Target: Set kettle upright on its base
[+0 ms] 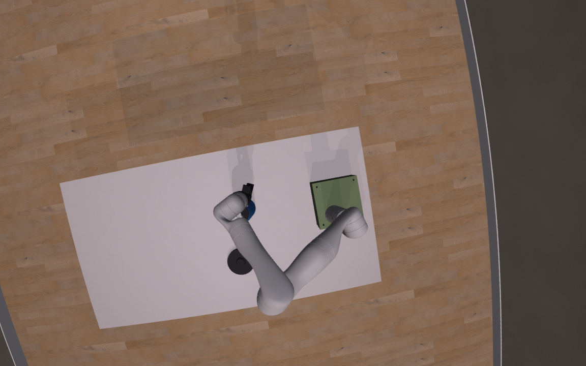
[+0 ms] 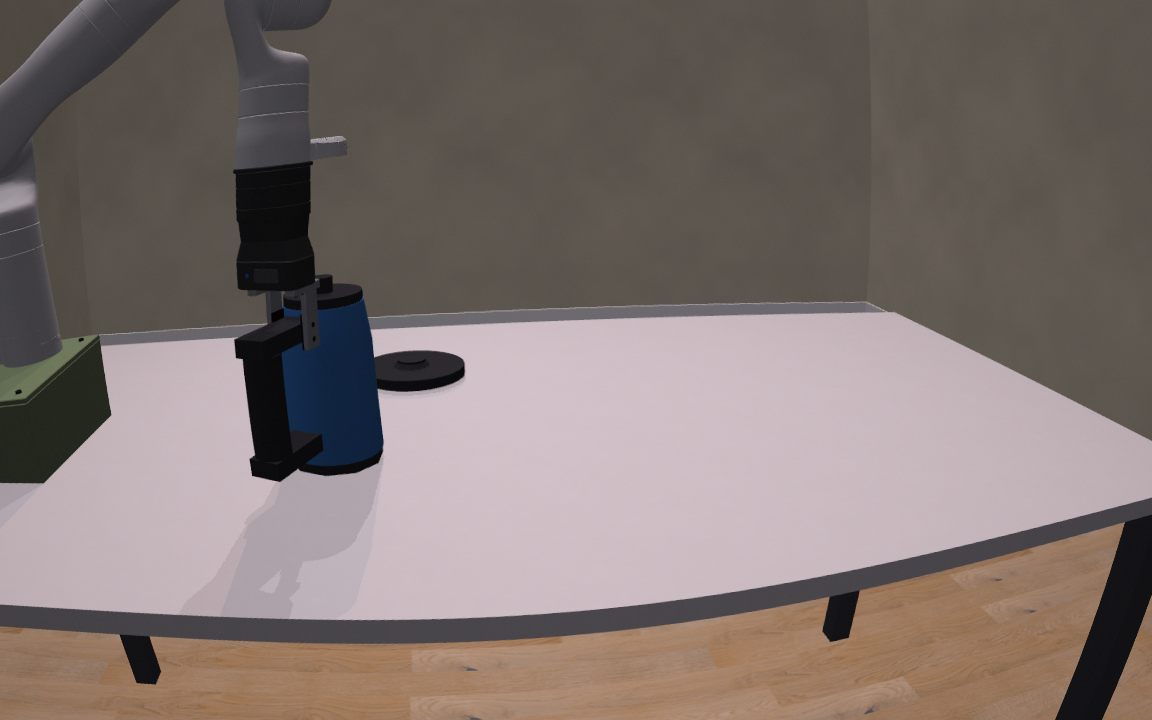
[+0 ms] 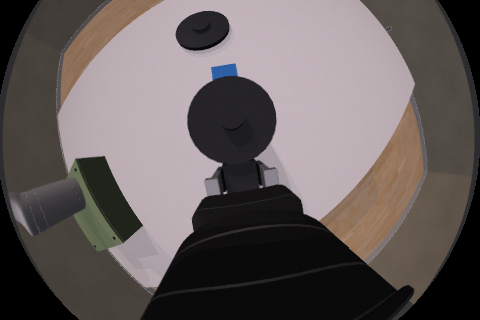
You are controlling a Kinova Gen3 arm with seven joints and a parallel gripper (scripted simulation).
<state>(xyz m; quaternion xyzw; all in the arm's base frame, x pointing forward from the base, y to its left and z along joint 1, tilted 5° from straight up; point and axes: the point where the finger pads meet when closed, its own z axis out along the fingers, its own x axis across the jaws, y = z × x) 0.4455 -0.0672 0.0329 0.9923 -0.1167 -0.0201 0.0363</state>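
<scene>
Right now my hand is 1 cm short of the blue kettle, 2 cm to the right of it and 6 cm above it. Also, from my hand: round black base 4 cm ahead, 36 cm to the left, 14 cm below.
</scene>
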